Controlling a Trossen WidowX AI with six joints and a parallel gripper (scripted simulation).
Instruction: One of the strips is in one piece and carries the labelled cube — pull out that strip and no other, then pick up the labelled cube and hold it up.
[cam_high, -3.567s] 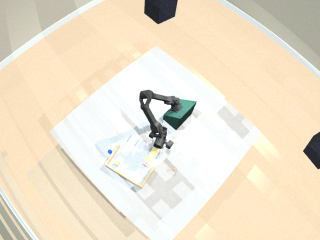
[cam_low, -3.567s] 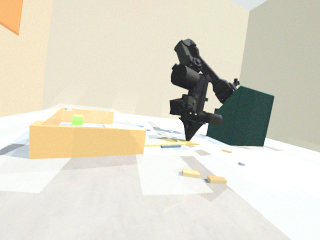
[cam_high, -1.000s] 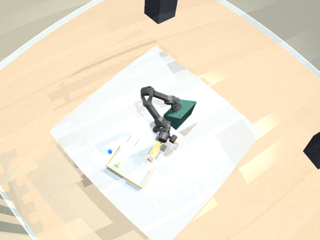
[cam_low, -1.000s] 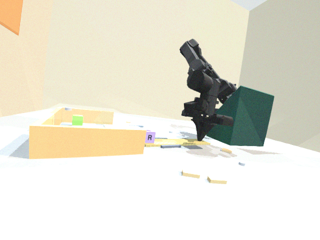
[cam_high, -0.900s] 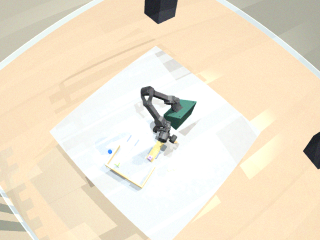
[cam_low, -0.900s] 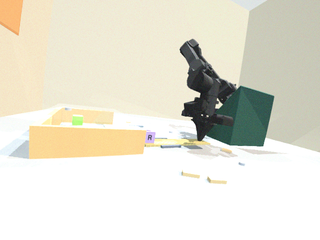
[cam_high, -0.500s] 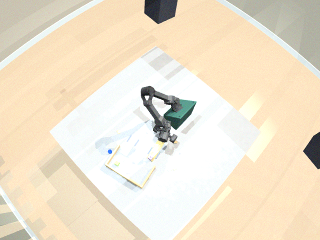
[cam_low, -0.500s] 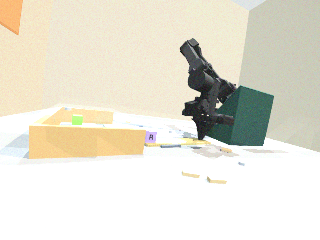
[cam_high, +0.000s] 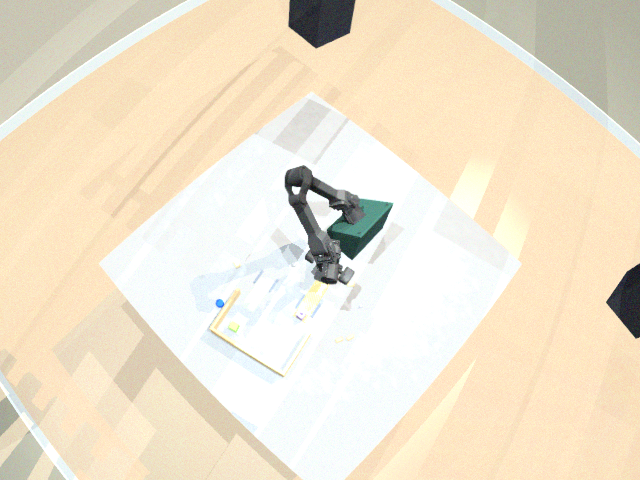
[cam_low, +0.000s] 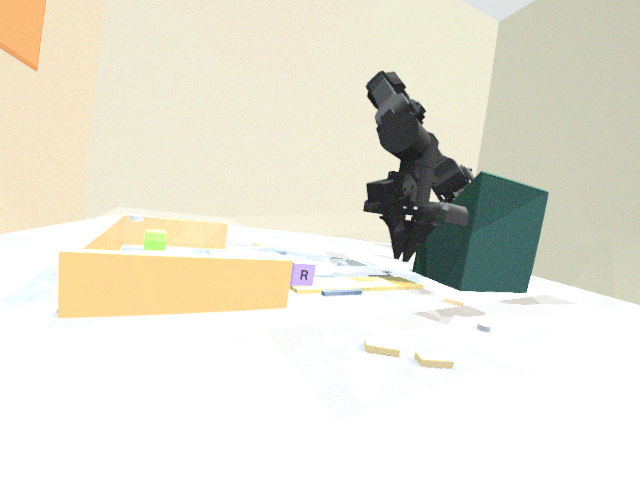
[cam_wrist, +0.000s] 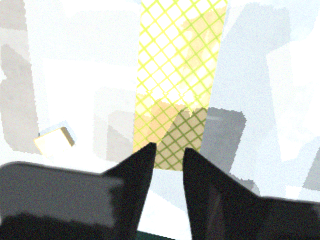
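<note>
Right now the gridded strip is 80 mm ahead of my gripper tip, 40 mm below it and 30 mm to the left of it. From my gripper tip the other things lie so: purple cube marked r: 180 mm ahead, 60 mm to the left, 20 mm below.
</note>
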